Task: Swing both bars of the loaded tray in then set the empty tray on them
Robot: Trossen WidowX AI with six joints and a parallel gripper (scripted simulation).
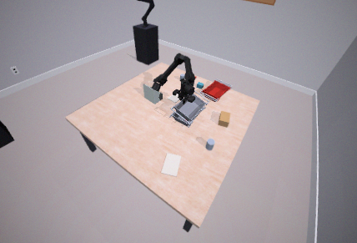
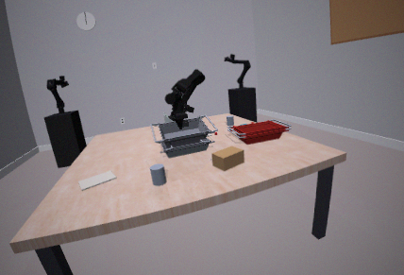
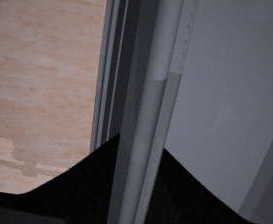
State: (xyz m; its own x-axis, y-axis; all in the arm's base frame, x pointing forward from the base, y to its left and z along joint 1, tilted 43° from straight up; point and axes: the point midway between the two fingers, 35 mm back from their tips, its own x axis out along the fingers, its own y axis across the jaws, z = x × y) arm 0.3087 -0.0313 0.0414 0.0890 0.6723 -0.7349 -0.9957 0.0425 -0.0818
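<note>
Right now the grey tray is 7 cm ahead of my gripper tip and 1 cm above it. Round my gripper tip: tan box (33 cm ahead, 14 cm to the left, 8 cm below); teal block (8 cm behind, 46 cm to the left, 9 cm below).
</note>
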